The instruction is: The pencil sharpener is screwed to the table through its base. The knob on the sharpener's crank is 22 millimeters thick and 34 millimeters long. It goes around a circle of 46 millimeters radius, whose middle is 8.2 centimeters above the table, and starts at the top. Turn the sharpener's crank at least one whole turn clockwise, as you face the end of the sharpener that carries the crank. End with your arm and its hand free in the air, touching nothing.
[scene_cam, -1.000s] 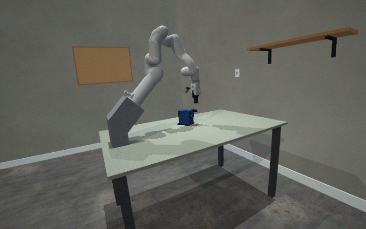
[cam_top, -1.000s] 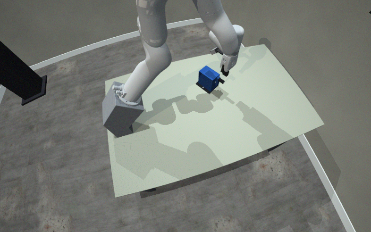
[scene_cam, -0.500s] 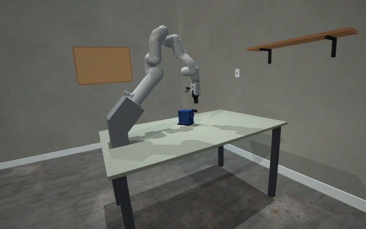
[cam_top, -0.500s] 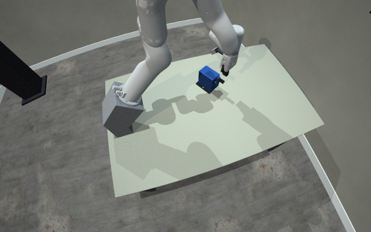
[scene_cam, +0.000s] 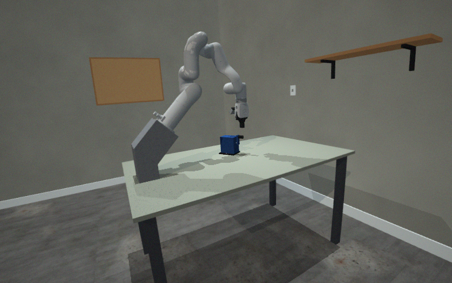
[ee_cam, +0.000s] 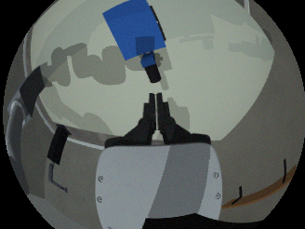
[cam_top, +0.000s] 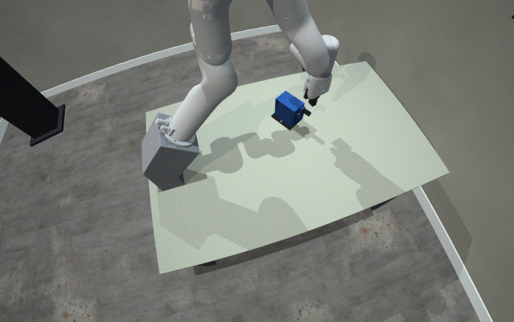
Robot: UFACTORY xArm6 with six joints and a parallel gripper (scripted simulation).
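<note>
Right now my hand is 1 cm to the right of the crank knob and 9 cm above it.
</note>
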